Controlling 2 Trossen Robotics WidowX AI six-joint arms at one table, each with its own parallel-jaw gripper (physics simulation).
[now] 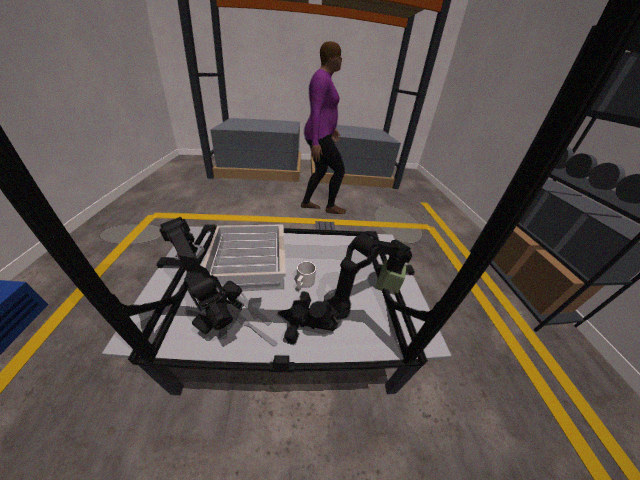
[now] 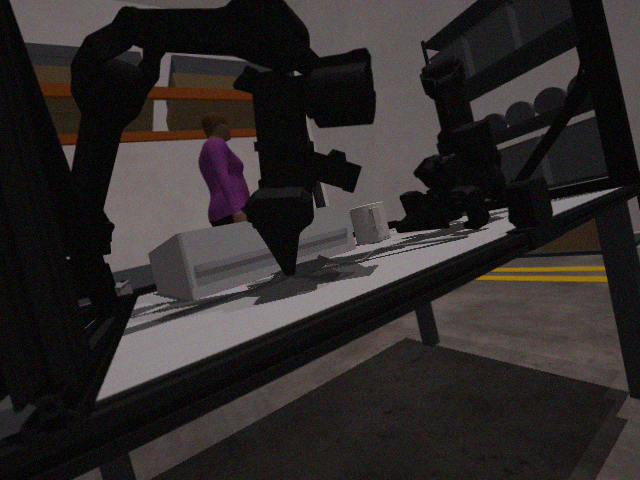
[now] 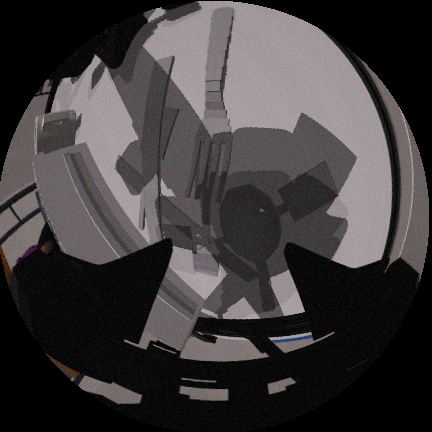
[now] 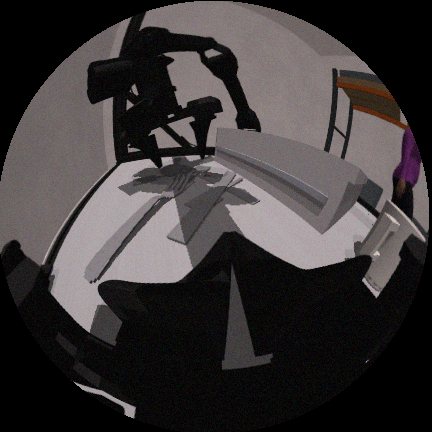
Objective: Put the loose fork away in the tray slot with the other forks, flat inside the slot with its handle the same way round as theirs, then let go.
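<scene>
The loose fork (image 1: pixel 259 331) (image 3: pixel 217 80) (image 4: pixel 120 235) lies flat on the white table in front of the tray, and no gripper touches it. The wooden tray (image 1: pixel 282 254) (image 2: pixel 209 259) (image 3: pixel 68 197) (image 4: pixel 289 173) stands at the back left, with cutlery in its slots. My left gripper (image 1: pixel 218 318) (image 2: pixel 287 267) (image 3: pixel 230 247) is open and points down, close above the fork's tine end. My right gripper (image 1: pixel 291 334) (image 2: pixel 398 222) (image 4: pixel 228 237) is shut on nothing. It lies low on the table to the right of the fork's handle and points towards it.
A metal mug (image 1: pixel 306 273) (image 2: pixel 368 221) (image 3: pixel 56 125) stands to the right of the tray. A green box (image 1: pixel 391 278) sits by the right arm's base. A person in purple (image 1: pixel 324 119) (image 2: pixel 223 178) walks behind the table, in front of a shelf rack (image 1: pixel 194 90).
</scene>
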